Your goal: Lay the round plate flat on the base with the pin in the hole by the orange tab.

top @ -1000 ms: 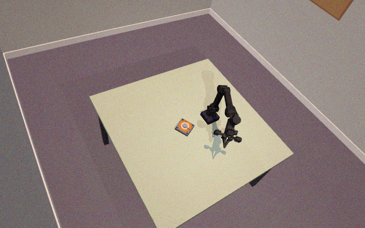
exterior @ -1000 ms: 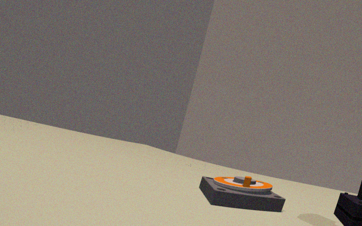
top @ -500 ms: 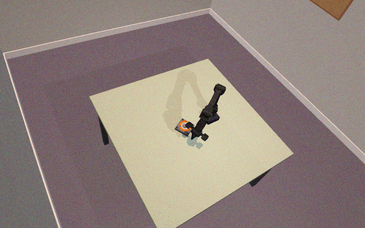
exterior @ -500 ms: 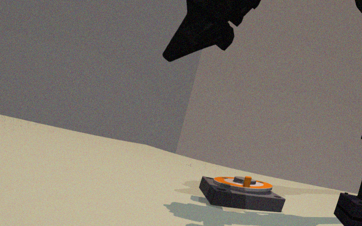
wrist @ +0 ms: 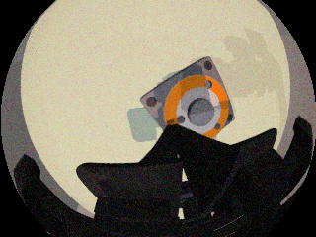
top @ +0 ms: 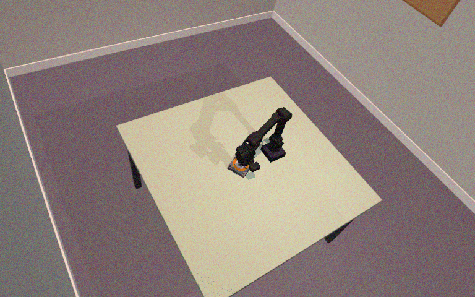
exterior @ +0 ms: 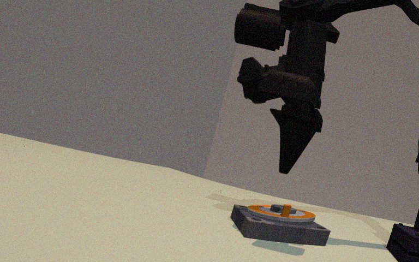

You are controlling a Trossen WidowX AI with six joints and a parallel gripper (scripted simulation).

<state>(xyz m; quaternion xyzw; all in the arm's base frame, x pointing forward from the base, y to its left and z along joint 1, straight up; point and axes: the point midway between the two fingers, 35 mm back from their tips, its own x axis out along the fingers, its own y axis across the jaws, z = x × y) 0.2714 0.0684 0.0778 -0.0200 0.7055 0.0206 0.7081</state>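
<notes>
The square dark grey base is 6 cm below my gripper tip and 5 cm to the right of it.
</notes>
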